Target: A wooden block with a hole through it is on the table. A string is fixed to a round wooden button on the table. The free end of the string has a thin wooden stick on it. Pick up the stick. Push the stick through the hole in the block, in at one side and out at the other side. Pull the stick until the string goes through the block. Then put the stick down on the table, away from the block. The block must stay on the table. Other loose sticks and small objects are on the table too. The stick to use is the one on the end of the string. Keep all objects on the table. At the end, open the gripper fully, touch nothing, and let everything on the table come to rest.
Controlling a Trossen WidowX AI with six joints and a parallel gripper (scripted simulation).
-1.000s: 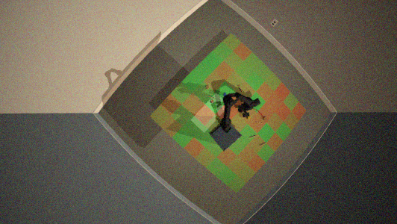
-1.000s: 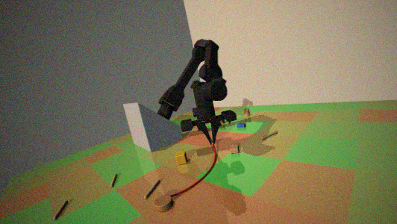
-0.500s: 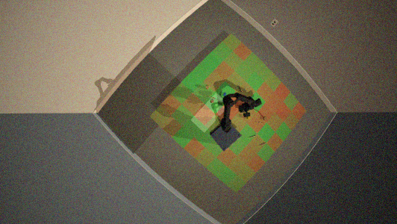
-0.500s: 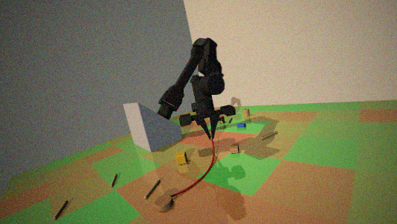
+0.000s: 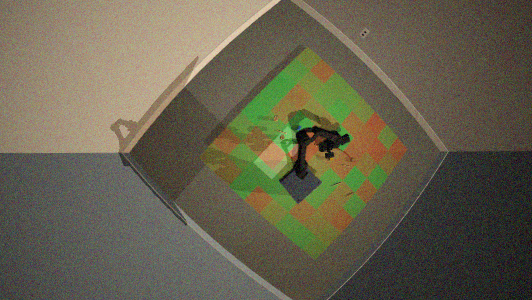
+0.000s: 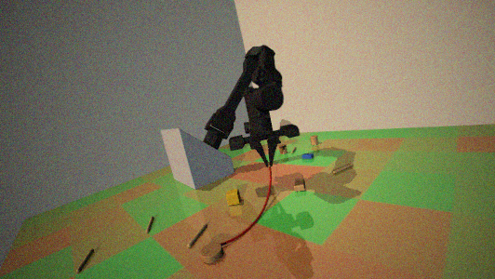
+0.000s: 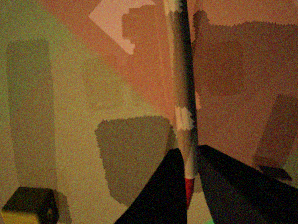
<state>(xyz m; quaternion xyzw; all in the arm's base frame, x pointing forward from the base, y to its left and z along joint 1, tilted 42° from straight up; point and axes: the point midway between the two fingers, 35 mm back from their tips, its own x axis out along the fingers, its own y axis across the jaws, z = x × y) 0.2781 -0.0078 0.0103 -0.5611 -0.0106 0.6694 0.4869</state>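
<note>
Now: the yellow wooden block 120 mm to the right of my gripper tip, 40 mm below it and 30 mm behind it. Round my gripper tip: thin wooden stick: 10 mm to the left, 10 mm behind; then round wooden button: 280 mm to the right, 100 mm ahead, 50 mm below; then blue piece: 230 mm to the left, 50 mm below, 20 mm behind.
</note>
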